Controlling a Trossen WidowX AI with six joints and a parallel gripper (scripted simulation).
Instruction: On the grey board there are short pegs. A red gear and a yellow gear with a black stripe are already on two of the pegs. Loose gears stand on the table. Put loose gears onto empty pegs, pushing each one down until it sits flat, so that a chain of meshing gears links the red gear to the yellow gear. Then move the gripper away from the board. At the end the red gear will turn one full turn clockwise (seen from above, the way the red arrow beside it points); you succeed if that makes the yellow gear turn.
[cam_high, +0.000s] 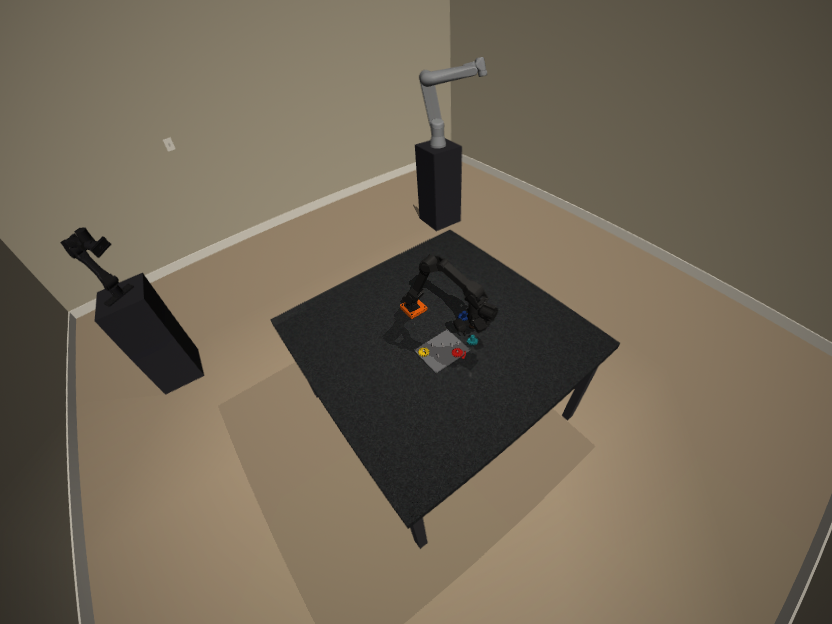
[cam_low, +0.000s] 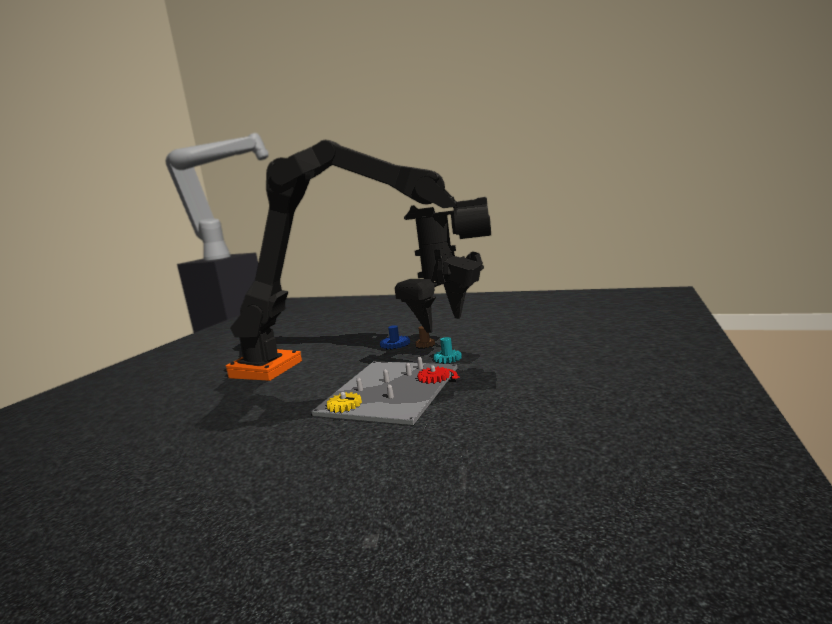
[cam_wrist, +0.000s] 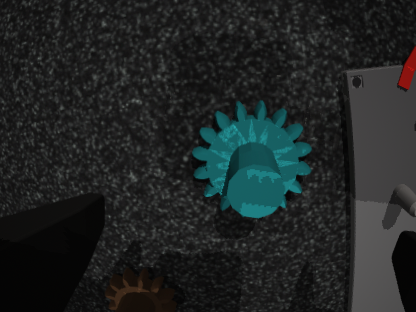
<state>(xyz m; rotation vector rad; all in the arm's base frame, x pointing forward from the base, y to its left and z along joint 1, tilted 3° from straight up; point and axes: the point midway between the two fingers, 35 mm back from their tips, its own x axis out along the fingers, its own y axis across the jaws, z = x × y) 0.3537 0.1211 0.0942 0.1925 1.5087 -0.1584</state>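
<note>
Right now the teal gear is 5 cm below my gripper tip. Round my gripper tip: red gear: 11 cm to the right, 5 cm below, 2 cm ahead; yellow gear: 23 cm to the right, 8 cm behind, 5 cm below; brown gear: 8 cm behind, 7 cm to the left, 5 cm below.
</note>
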